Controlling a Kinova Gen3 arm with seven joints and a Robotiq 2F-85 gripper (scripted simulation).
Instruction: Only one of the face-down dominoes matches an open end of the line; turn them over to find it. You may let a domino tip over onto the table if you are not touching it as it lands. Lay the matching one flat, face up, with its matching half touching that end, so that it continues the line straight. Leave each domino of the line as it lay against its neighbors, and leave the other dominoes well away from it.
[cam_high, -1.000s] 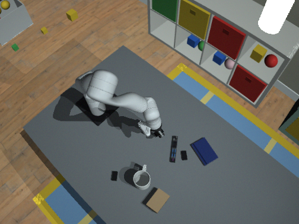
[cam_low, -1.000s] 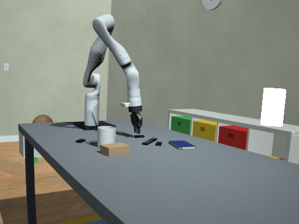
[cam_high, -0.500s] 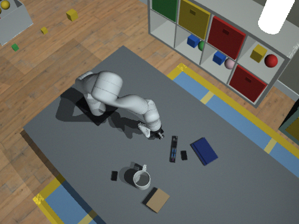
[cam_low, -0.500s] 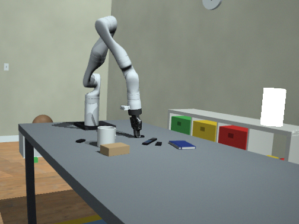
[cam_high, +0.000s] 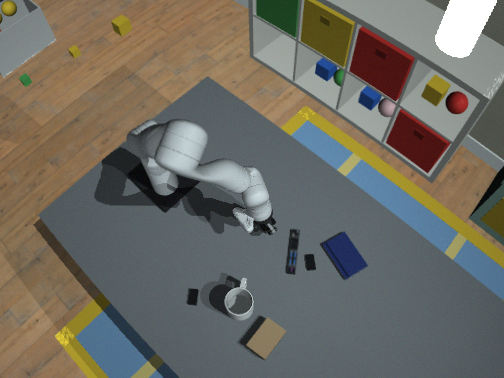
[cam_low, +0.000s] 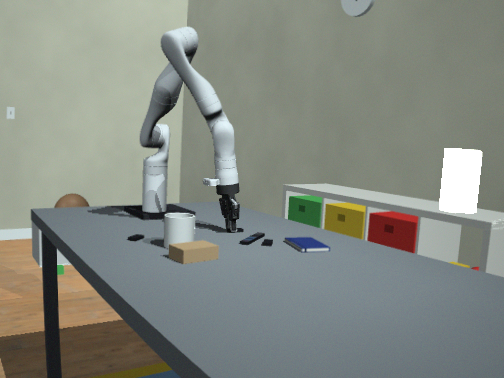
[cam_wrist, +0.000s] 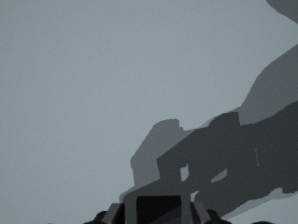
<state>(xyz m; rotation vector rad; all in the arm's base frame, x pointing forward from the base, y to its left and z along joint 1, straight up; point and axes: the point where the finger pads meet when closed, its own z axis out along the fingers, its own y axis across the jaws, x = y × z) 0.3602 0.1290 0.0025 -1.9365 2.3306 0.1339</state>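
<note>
My gripper is now 20 mm to the right of the dark domino and 20 mm above it. From my hand the other things lie so: white mug: 130 mm ahead, 250 mm to the right, 20 mm above; cardboard box: 260 mm ahead, 270 mm to the right, 10 mm below.
</note>
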